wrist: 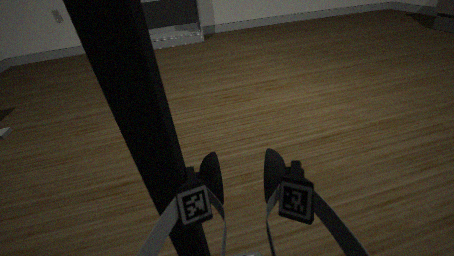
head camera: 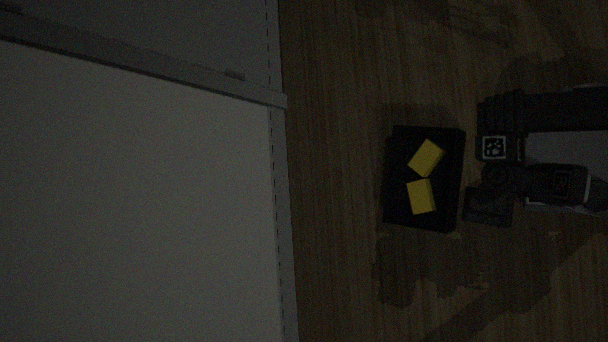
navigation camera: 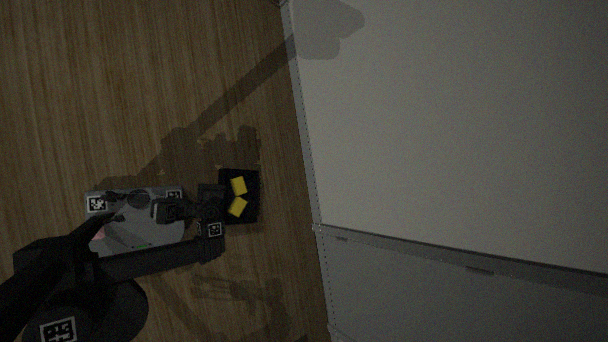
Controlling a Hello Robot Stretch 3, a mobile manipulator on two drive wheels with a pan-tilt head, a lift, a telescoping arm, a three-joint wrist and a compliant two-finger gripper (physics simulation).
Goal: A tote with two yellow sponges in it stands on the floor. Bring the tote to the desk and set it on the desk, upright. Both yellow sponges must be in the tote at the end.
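Where they show: gripper, fingertip midpoint: (wrist: 242,168) (navigation camera: 99,206); robot's base, link origin: (head camera: 594,194) (navigation camera: 138,197).
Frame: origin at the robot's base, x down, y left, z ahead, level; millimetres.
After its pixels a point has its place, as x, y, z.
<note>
The black tote (head camera: 395,212) @[-13, -575, 73] (navigation camera: 253,215) @[-53, -553, -161] stands upright on the floor near the wall. One yellow sponge (head camera: 426,158) @[-48, -462, -97] (navigation camera: 238,206) @[-48, -467, -97] and a second yellow sponge (head camera: 421,196) @[-49, -476, 18] (navigation camera: 239,185) @[-48, -480, 21] lie inside it, apart or barely touching. My gripper (navigation camera: 125,198) (wrist: 242,168) @[-472, 91, 8] is open and empty. It points away from the tote, back over my base, and its fingers are partly cut off in the head view. The wrist's dark housing (head camera: 487,206) @[-646, -164, 22] (navigation camera: 211,193) @[-645, -158, 26] is right beside the tote in the picture; their height difference is hard to tell. The desk cannot be made out.
A pale wall (head camera: 150,200) @[-612, -1026, 50] (navigation camera: 450,125) @[-961, -1005, 224] with a baseboard runs along the tote's far side. My base (head camera: 570,147) @[-160, -59, -110] (navigation camera: 150,225) @[-160, -36, -111] is on the tote's other side. My dark mast (wrist: 130,100) @[-533, 116, -67] crosses the wrist view, with wooden floor, a far wall and a dark recess (wrist: 172,14) @[-266, 2665, -298] beyond.
</note>
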